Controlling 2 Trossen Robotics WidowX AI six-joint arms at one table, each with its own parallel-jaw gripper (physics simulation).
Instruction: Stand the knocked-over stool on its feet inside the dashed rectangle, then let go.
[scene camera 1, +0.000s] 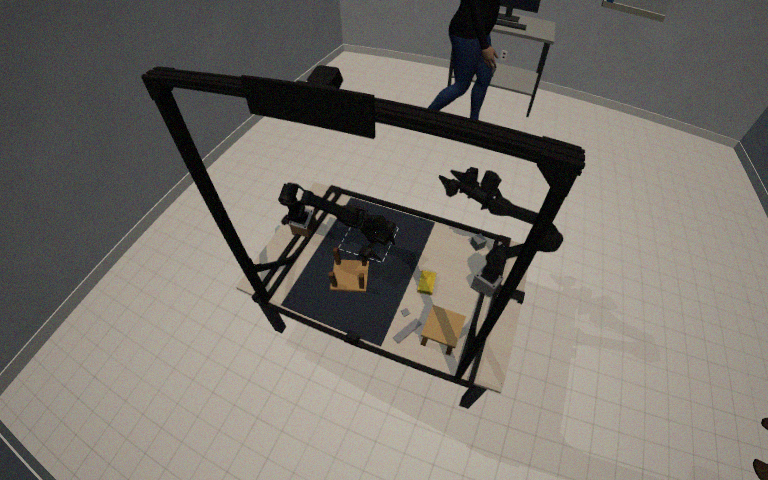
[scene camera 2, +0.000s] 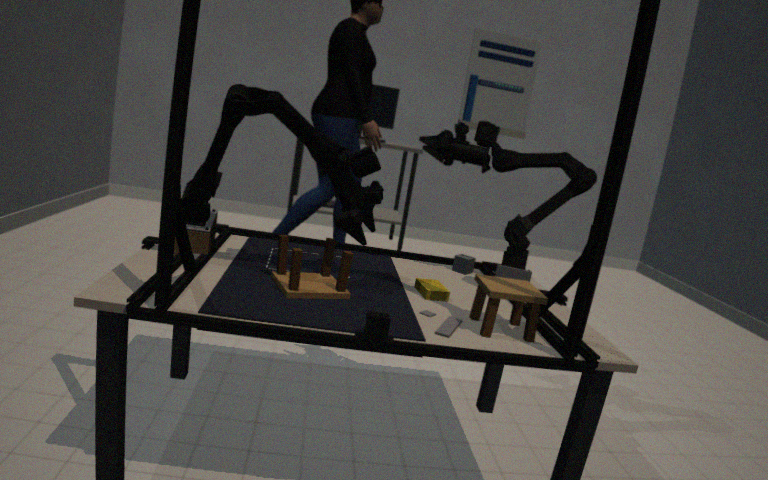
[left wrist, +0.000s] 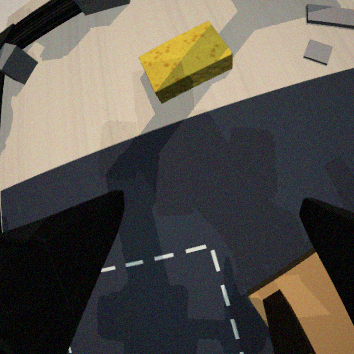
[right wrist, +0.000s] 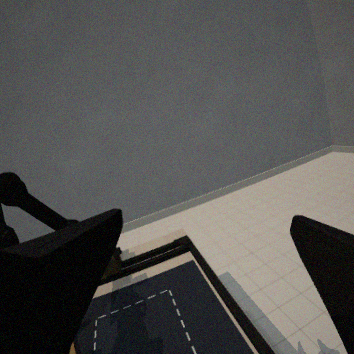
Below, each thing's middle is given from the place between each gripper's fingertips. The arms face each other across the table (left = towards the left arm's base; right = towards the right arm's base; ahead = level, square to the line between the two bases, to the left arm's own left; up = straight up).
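Labels:
From my right hand, the yellow sponge (left wrist: 198, 54) is 290 mm behind and 40 mm to the right, and it's 380 mm below that hand.
Measured from my left hand, you'd find the sponge 11 cm below, 19 cm to the right and 1 cm behind.

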